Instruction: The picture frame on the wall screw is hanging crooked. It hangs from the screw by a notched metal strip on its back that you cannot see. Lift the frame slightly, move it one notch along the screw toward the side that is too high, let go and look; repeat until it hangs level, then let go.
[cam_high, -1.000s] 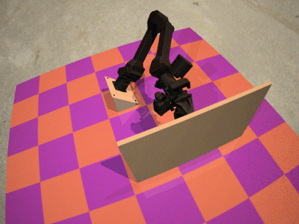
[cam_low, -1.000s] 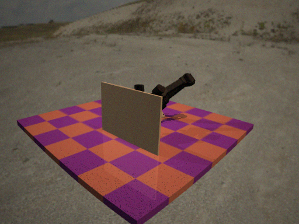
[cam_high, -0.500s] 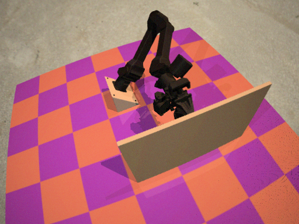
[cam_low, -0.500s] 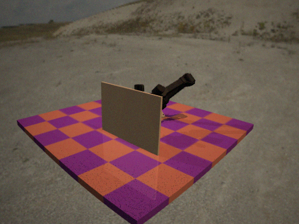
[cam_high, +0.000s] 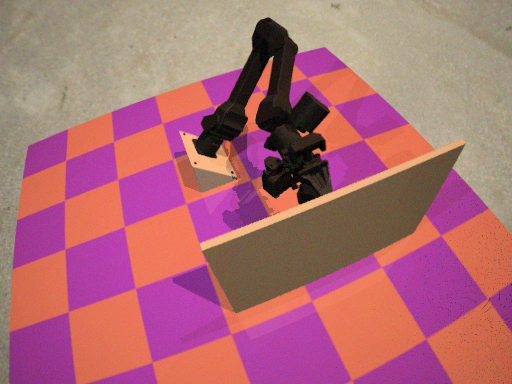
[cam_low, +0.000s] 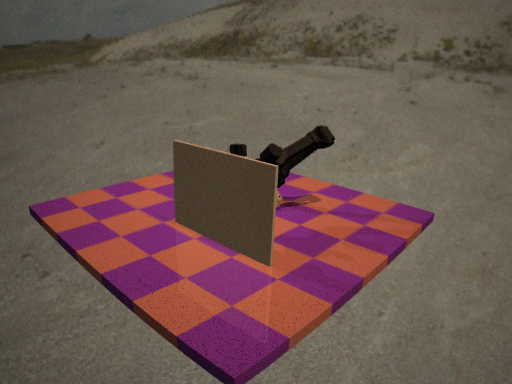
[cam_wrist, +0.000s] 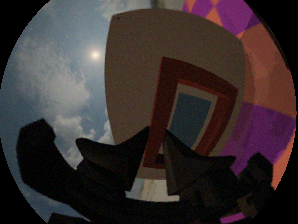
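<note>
The picture frame is 1 cm ahead of my gripper tip and 5 cm below it. The rest, counted from my gripper tip: wall panel: 2 cm ahead, 1 cm to the left, 7 cm below.
</note>
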